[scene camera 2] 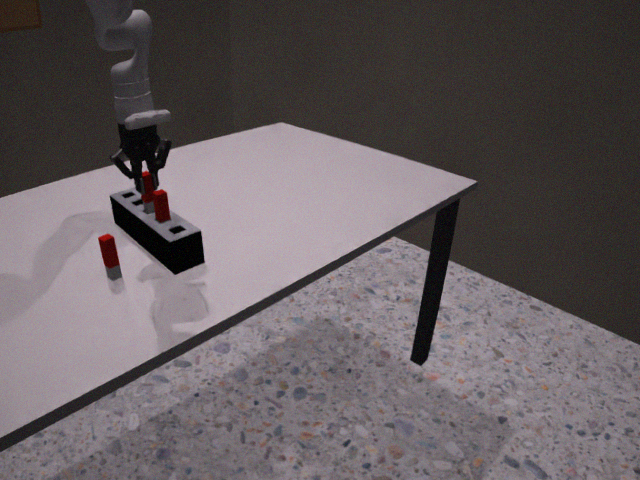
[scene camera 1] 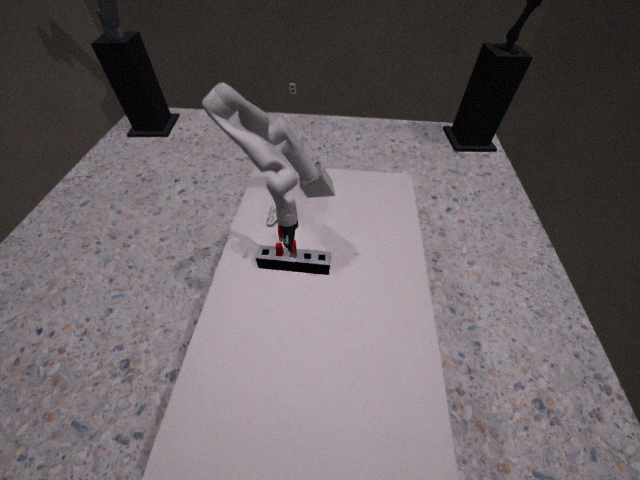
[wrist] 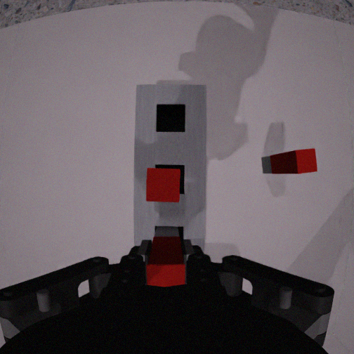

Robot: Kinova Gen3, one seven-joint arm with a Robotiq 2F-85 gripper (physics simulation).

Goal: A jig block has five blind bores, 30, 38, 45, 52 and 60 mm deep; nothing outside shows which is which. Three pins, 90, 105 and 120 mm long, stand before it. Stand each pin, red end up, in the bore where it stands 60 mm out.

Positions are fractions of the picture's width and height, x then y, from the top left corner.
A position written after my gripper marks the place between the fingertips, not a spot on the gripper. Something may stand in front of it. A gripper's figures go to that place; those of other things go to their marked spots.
My gripper (wrist: 0.47, 0.71): 17 cm from the lens. A pin (wrist: 0.83, 0.46) is 22 cm from the lens. A jig block (wrist: 0.48, 0.34) is 26 cm from the lens. The marked spots on the jig block and the pin are 15 cm apart.
